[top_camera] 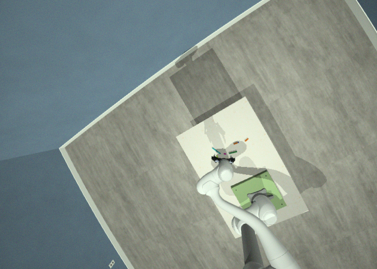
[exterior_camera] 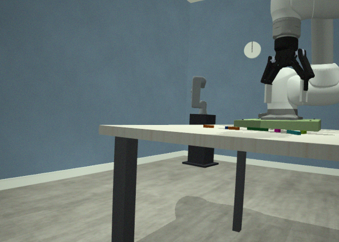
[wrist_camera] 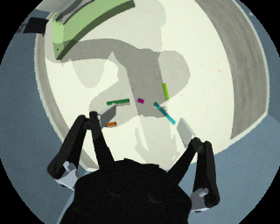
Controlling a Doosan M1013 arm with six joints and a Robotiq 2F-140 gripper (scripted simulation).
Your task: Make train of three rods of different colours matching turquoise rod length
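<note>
The lime rod is 100 mm below my hand, 60 mm to the left of it and 30 mm behind it. Also, from my hand: green rod (100 mm to the right, 100 mm below, 30 mm behind); then magenta rod (100 mm below, 20 mm to the right, 20 mm behind); then turquoise rod (100 mm below, 40 mm to the left, 40 mm ahead).
</note>
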